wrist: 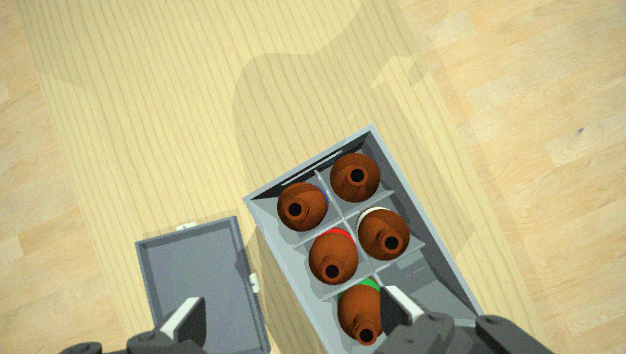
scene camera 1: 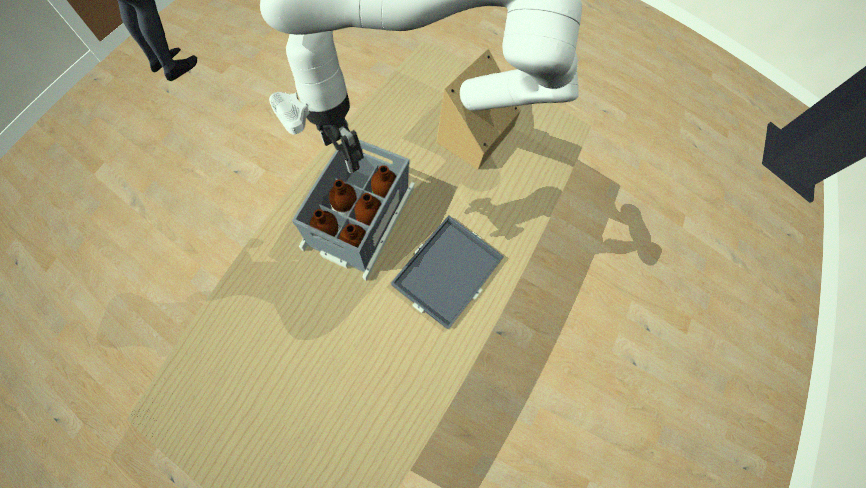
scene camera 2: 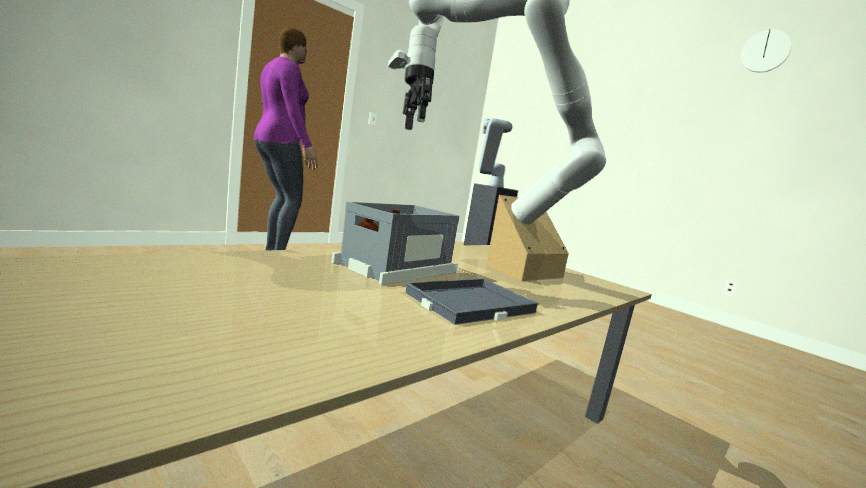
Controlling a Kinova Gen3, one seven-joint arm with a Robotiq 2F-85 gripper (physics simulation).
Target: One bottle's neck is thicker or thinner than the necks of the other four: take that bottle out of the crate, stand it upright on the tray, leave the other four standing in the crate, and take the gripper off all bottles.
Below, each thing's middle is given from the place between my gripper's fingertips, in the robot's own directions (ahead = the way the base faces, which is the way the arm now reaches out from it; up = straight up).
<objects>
My gripper is now 5 cm past the dark grey tray (scene camera 1: 448,270), 26 cm to the right of it and 39 cm above it.
</objects>
